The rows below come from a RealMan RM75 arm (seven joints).
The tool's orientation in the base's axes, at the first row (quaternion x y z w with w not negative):
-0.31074 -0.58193 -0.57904 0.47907
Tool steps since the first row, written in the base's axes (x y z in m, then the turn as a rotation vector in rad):
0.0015 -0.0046 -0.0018 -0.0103 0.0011 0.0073
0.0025 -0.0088 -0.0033 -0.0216 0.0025 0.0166
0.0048 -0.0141 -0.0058 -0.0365 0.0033 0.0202
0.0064 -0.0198 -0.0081 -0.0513 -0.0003 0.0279
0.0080 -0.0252 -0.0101 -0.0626 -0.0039 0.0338
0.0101 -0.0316 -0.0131 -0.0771 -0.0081 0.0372
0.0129 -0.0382 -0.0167 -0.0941 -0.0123 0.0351
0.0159 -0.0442 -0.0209 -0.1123 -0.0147 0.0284
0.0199 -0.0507 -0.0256 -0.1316 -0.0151 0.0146
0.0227 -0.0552 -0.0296 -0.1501 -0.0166 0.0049
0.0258 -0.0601 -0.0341 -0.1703 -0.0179 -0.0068
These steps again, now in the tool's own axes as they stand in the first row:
-0.0013 0.0001 -0.0050 0.0101 -0.0065 0.0041
-0.0022 -0.0001 -0.0095 0.0223 -0.0132 0.0089
-0.0043 0.0003 -0.0154 0.0306 -0.0254 0.0130
-0.0058 0.0001 -0.0216 0.0435 -0.0366 0.0135
-0.0072 0.0001 -0.0274 0.0535 -0.0452 0.0130
-0.0094 0.0000 -0.0344 0.0625 -0.0578 0.0122
-0.0124 0.0003 -0.0418 0.0673 -0.0747 0.0112
-0.0162 0.0007 -0.0488 0.0680 -0.0942 0.0116
-0.0206 0.0017 -0.0565 0.0621 -0.1172 0.0132
-0.0244 0.0021 -0.0620 0.0599 -0.1380 0.0142
-0.0287 0.0026 -0.0679 0.0565 -0.1611 0.0154

